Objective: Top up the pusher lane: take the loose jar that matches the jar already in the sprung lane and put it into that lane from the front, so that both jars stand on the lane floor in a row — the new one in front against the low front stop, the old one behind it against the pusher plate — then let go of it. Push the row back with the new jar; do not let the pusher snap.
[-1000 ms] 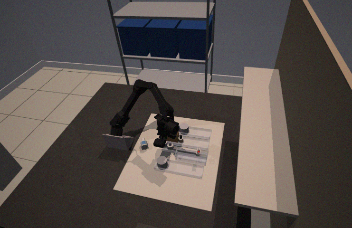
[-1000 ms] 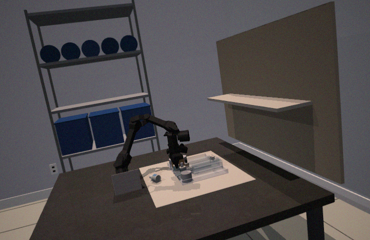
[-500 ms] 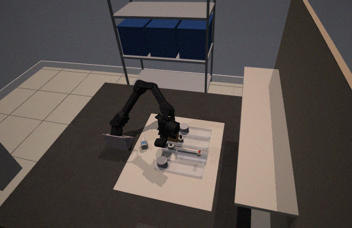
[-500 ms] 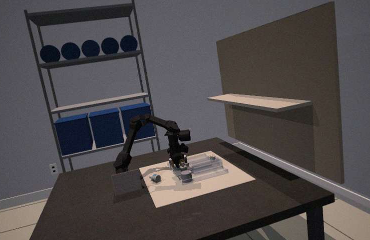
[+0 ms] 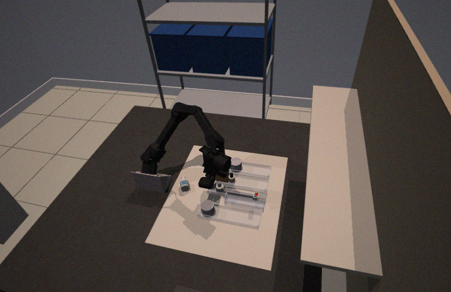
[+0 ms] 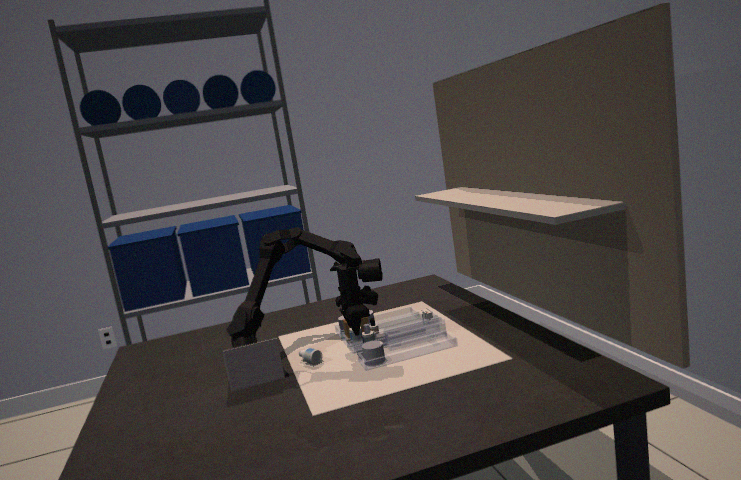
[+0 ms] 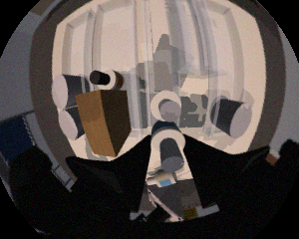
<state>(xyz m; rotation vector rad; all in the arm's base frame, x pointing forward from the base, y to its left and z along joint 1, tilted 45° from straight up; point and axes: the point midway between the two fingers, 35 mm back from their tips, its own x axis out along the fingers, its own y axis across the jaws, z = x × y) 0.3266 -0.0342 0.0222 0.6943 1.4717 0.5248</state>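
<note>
Right now the box is 7 cm to the left of my gripper tip, 3 cm ahead of it and 1 cm below it. The rest, counted from my gripper tip: pusher plate: 14 cm ahead, 4 cm to the right; then red mark: 22 cm ahead, 6 cm to the right, 2 cm above; then sprung lane: 14 cm ahead, 4 cm to the right, 3 cm below.
</note>
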